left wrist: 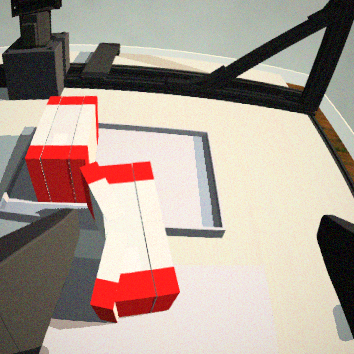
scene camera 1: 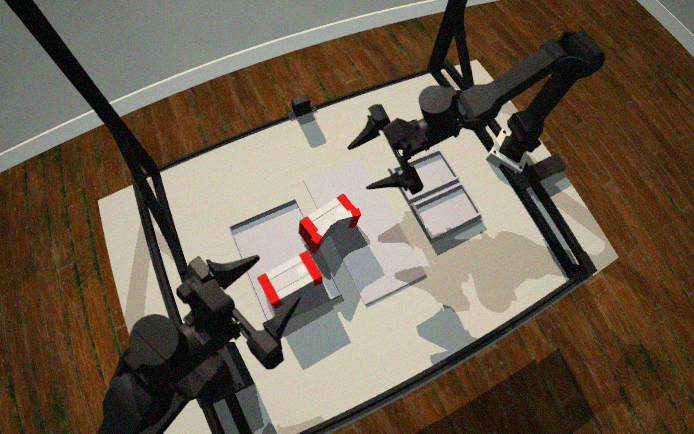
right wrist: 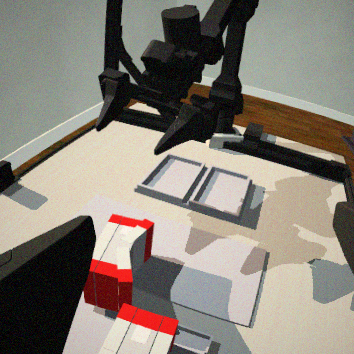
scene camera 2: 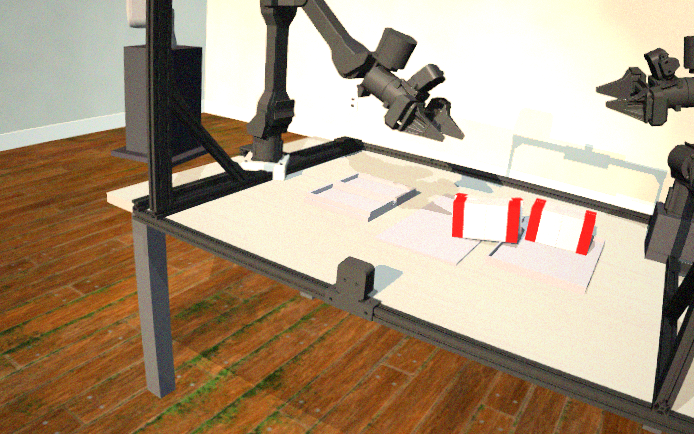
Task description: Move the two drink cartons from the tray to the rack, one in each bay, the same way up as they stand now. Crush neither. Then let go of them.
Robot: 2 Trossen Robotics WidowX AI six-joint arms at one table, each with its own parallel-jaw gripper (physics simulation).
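Seen in the pictures: left gripper, fingertip midpoint: [left wrist: 203,225] [scene camera 1: 357,168] [right wrist: 123,140] [scene camera 2: 454,138]; right gripper, fingertip midpoint: [scene camera 1: 278,276] [right wrist: 218,222] [scene camera 2: 600,96]; left arm's base at its link origin: [scene camera 1: 512,149] [right wrist: 221,128] [scene camera 2: 266,158]; right arm's base at its link origin: [left wrist: 36,41] [scene camera 1: 211,374] [scene camera 2: 681,213].
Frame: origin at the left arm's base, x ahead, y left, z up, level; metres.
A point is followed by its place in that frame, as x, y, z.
One white carton with red ends [scene camera 1: 290,278] {0.613, -0.284, 0.038} [scene camera 2: 560,225] {0.598, -0.316, 0.016} [left wrist: 62,125] {0.607, -0.285, 0.038} [right wrist: 142,335] {0.587, -0.273, 0.038} is in the tray [scene camera 1: 263,213] {0.514, -0.442, -0.023} [scene camera 2: 537,273] {0.518, -0.449, -0.023} [left wrist: 215,180] {0.503, -0.438, -0.021}. The other carton [scene camera 1: 330,220] {0.462, -0.286, 0.043} [scene camera 2: 486,220] {0.451, -0.321, 0.014} [left wrist: 130,225] {0.452, -0.294, 0.043} [right wrist: 112,245] {0.461, -0.299, 0.044}, pinched at its waist, sits across the tray's edge and the flat panel. The two-bay rack [scene camera 1: 455,230] {0.293, -0.034, -0.027} [scene camera 2: 340,208] {0.184, -0.223, -0.025} [right wrist: 197,184] {0.234, -0.124, -0.026} has both bays empty. My left gripper [scene camera 1: 358,167] {0.376, -0.281, 0.150} [scene camera 2: 452,138] {0.376, -0.281, 0.150} [left wrist: 203,225] {0.376, -0.281, 0.150} [right wrist: 123,140] {0.376, -0.281, 0.150} is wide open and empty, above the table between rack and cartons. My right gripper [scene camera 1: 278,277] {0.649, -0.255, 0.256} [scene camera 2: 602,96] {0.649, -0.255, 0.256} [right wrist: 218,222] {0.649, -0.255, 0.256} is wide open and empty, high beside the tray.
A thin pale panel [scene camera 1: 388,281] [scene camera 2: 424,235] [left wrist: 225,300] [right wrist: 250,280] lies between tray and rack. A small black block [scene camera 1: 301,104] {0.222, -0.539, 0.013} [scene camera 2: 354,278] {0.211, -0.561, 0.001} is fixed at one table edge. Black frame rails border the table, with posts at its corners.
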